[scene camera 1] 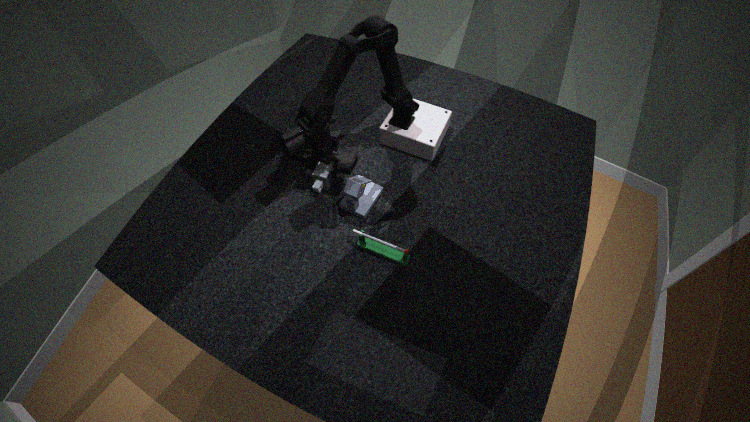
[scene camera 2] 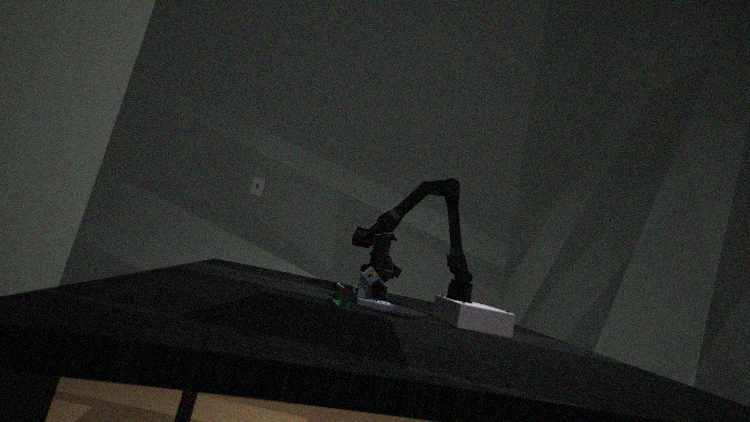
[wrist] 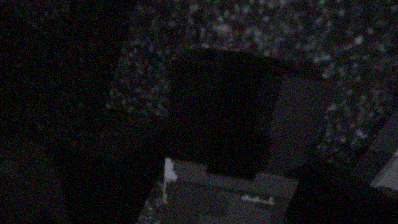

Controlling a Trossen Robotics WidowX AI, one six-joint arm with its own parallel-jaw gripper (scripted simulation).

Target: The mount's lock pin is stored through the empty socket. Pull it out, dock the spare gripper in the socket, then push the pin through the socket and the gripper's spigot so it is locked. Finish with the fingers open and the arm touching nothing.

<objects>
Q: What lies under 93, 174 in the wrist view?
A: My gripper.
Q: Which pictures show my gripper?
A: Scene camera 1, scene camera 2 and the wrist view: all of them.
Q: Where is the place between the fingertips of my gripper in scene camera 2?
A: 371, 296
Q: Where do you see a grey mount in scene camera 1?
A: At 361, 194
</objects>
